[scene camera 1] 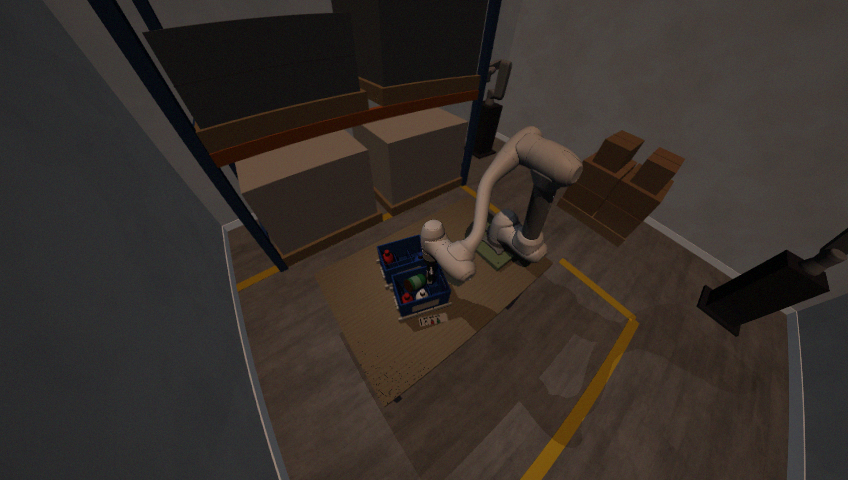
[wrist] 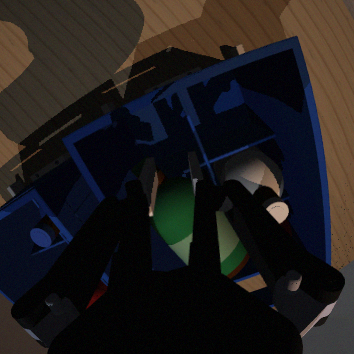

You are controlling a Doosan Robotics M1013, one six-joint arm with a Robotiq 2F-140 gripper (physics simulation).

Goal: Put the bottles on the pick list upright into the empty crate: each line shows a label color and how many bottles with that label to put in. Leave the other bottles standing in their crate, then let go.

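Pixels of known places: gripper, fingertip midpoint: (scene camera 1: 429, 279) (wrist: 172, 166); arm's base at its link origin: (scene camera 1: 498, 241).
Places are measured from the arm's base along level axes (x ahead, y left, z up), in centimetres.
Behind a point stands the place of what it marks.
My gripper (scene camera 1: 430, 274) {x 61.8, y 1.2, z 7.6 cm} (wrist: 172, 166) {x 61.8, y 1.2, z 7.6 cm} is partly open and empty, low over the front blue crate (scene camera 1: 405, 309) {x 82.3, y 8.8, z 7.6 cm} (wrist: 319, 175) {x 68.8, y 11.8, z 13.4 cm}. A green-labelled brown bottle (scene camera 1: 415, 281) {x 70.3, y 0.1, z 12.3 cm} (wrist: 174, 216) {x 65.0, y -1.0, z 11.1 cm} lies tilted across that crate, partly behind the fingers in the wrist view. A white bottle (scene camera 1: 421, 294) {x 71.4, y 7.4, z 10.3 cm} (wrist: 245, 172) {x 67.4, y 6.8, z 7.5 cm} and a red bottle (scene camera 1: 406, 297) {x 79.3, y 5.2, z 12.0 cm} are beside it in the same crate. The rear blue crate (scene camera 1: 390, 273) {x 78.3, y -13.3, z 9.5 cm} (wrist: 19, 206) {x 54.1, y -10.8, z 13.5 cm} holds another red bottle (scene camera 1: 387, 256) {x 73.8, y -24.7, z 9.3 cm} (wrist: 97, 296) {x 71.6, y -23.3, z 6.9 cm} and a blue-capped bottle (wrist: 42, 237) {x 57.8, y -13.3, z 12.3 cm}. The pick list (scene camera 1: 433, 320) {x 70.5, y 18.5, z -4.0 cm} lies in front; its lines are too small to read.
Both crates stand close together on a wooden table (scene camera 1: 363, 333) {x 106.0, y 3.6, z -4.0 cm} (wrist: 335, 150) {x 81.3, y 23.1, z -4.0 cm}. The arm's base is on a green plate (scene camera 1: 495, 256) {x 11.4, y 8.2, z -0.4 cm} to the right. A storage rack (scene camera 1: 220, 189) with large boxes stands behind, and stacked cartons (scene camera 1: 618, 184) stand farther right.
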